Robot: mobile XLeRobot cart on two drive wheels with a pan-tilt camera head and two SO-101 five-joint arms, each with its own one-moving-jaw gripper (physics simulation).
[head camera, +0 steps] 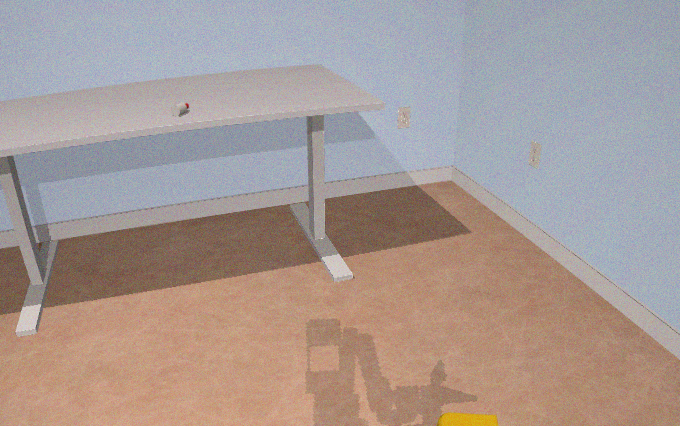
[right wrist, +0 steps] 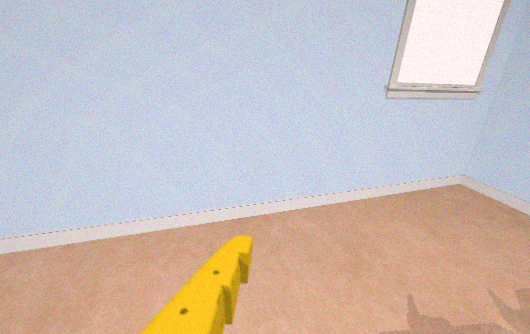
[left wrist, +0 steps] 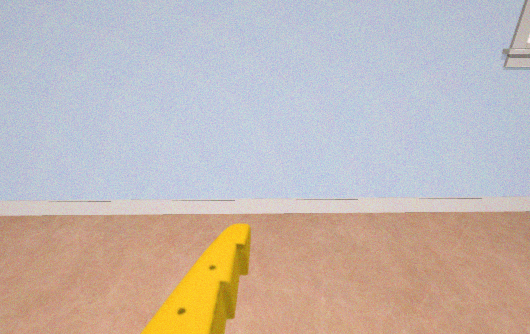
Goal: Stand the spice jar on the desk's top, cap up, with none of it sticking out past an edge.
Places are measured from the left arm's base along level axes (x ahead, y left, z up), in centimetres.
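Pixels of known places: left hand at its tool point: (left wrist: 249, 242); right hand at its tool point: (right wrist: 250, 253).
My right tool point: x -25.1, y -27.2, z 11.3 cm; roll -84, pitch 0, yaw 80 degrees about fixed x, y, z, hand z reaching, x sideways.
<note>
Behind a point stands the place of what it marks.
The spice jar (head camera: 179, 108) @(x 37.8, y -185.4, z -2.7 cm), white with a red cap, lies on its side on the desk's top (head camera: 260, 92) @(x 12.6, y -213.3, z -5.5 cm) in the head camera view, near the front edge, its cap pointing to the right. My left gripper is fully open: one notched yellow jaw shows in the left wrist view, with the moving jaw out of the picture. My right gripper is fully open too, one notched jaw showing in the right wrist view. A yellow part of the right arm shows at the bottom of the head camera view. Both grippers are far from the jar.
The desk stands on two grey legs (head camera: 316, 175) @(x -8.4, y -223.1, z -44.2 cm) (head camera: 22, 220) @(x 109.6, y -194.4, z -44.9 cm) with long feet, near the blue wall (head camera: 150, 40) @(x 62.6, y -253.0, z 11.7 cm). A room corner and two wall outlets (head camera: 403, 117) @(x -57.7, y -281.9, z -37.3 cm) (head camera: 534, 154) @(x -106.3, y -223.8, z -37.4 cm) are at the right. The arm's shadow falls on the brown floor. A window (right wrist: 450, 42) @(x -187.6, y 108.8, z 33.6 cm) shows in the right wrist view.
</note>
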